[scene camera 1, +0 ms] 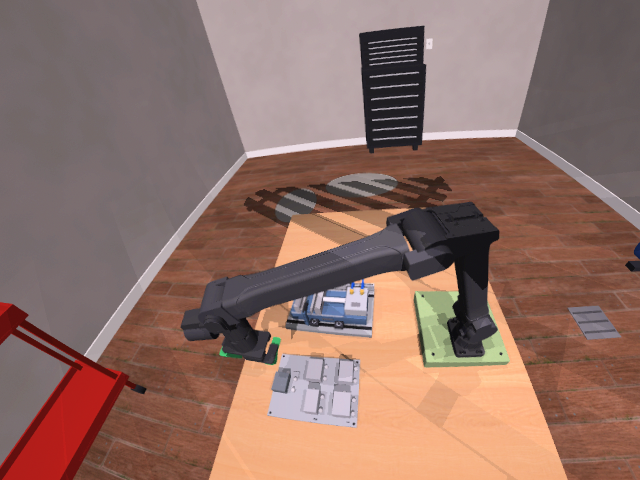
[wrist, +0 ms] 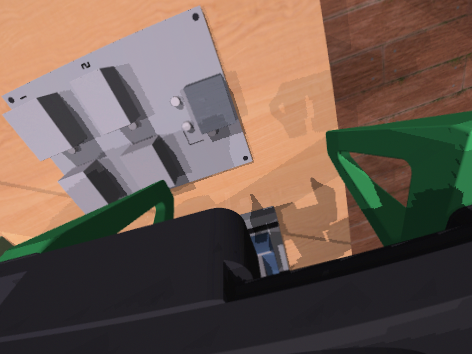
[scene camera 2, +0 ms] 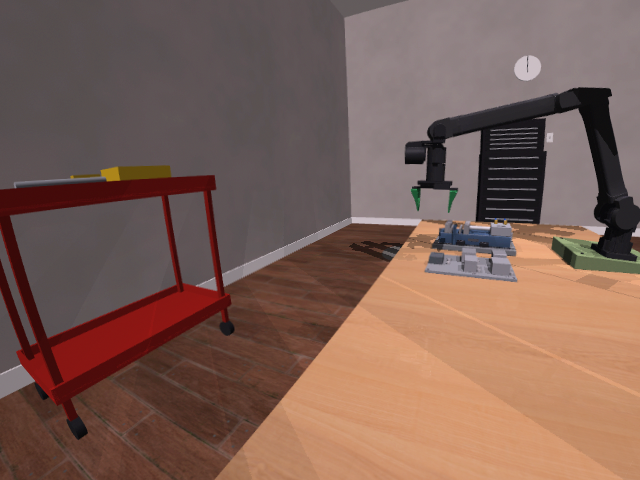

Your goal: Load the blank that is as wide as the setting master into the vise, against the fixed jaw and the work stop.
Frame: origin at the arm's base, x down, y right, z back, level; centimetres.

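Seen in the pictures: gripper, fingertip midpoint: (scene camera 1: 258, 358) (wrist: 244, 166) (scene camera 2: 433, 211); arm's base at its link origin: (scene camera 1: 464, 338) (scene camera 2: 611, 254).
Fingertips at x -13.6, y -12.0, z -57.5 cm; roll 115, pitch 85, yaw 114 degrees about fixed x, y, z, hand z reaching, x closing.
Offsets run from my fingertips to a thing's top centre. "spot": to the spot under its first point.
My gripper (scene camera 2: 433, 210) (wrist: 244, 166) is open and empty, high above the table near its left edge. A dark grey block @(dz +1.9, dx +14.1, dy -1.1 cm) (scene camera 1: 281, 380) (scene camera 2: 436, 258) (wrist: 207, 105), apparently the setting master, sits at one edge of the light grey plate @(dz +12.2, dx +16.6, dy -1.6 cm) (scene camera 1: 284, 408) (wrist: 165, 55), beside white pins. Two blanks, one @(dz +12.1, dx +13.0, dy +2.9 cm) (scene camera 1: 314, 370) (wrist: 145, 162) and another @(dz +21.4, dx +13.0, dy +2.6 cm) (scene camera 1: 345, 370) (wrist: 82, 185), stand on the plate's vise side. Two more, one @(dz +12.2, dx +13.0, dy -6.0 cm) (scene camera 1: 311, 400) (wrist: 102, 102) and another @(dz +20.5, dx +13.0, dy -6.4 cm) (scene camera 1: 341, 404) (wrist: 37, 127), stand on the far side from the vise. The blue vise @(dz +15.2, dx +7.5, dy +25.9 cm) (scene camera 1: 330, 312) (scene camera 2: 473, 237) (wrist: 270, 262) is partly hidden by the arm in scene camera 1.
A light grey block @(spot: dz +24.6, dx +7.8, dy +22.0 cm) (scene camera 1: 356, 304) (scene camera 2: 500, 228) with yellow and blue fittings sits at the right end of the vise. The arm's base stands on a green plate (scene camera 1: 434, 343) (scene camera 2: 584, 257) at the right. A red cart (scene camera 2: 139, 320) stands left of the table.
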